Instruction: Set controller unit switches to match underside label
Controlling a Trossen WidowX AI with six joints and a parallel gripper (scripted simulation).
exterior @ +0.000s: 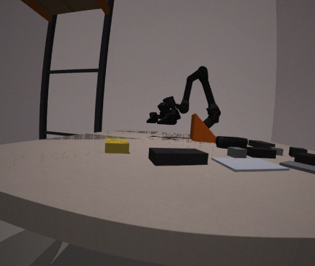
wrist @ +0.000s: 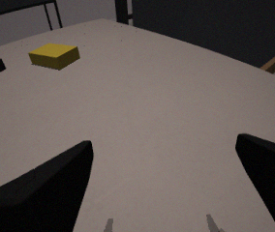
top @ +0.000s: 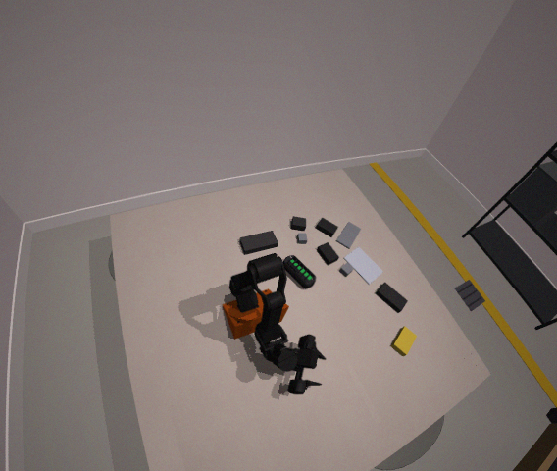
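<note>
My gripper tip is 44 cm to the right of the small black block, 29 cm short of it and 7 cm above it. From my gripper tip the other things lie so: small grey block (33 cm to the left, 33 cm ahead, 7 cm below); yellow block (39 cm ahead, 7 cm below, 4 cm to the right); pale flat sheet (43 cm ahead, 33 cm to the left, 8 cm below).
</note>
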